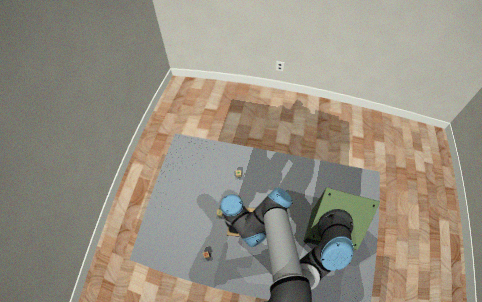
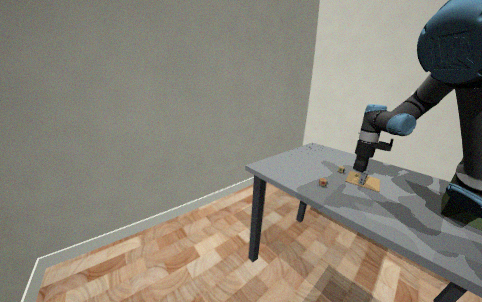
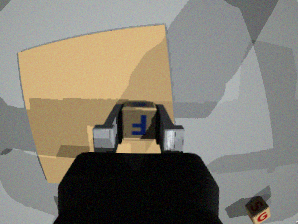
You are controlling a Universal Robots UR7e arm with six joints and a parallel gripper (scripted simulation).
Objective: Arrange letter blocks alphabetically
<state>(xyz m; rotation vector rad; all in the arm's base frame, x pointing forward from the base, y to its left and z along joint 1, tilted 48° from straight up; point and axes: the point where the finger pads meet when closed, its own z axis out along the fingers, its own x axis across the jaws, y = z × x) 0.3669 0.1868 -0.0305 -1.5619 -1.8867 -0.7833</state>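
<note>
My hand is 4 cm to the left of the mat, 2 cm above it and 1 cm short of it. From my hand the other things lie so: block (12 cm ahead, 4 cm to the right, 1 cm below).
</note>
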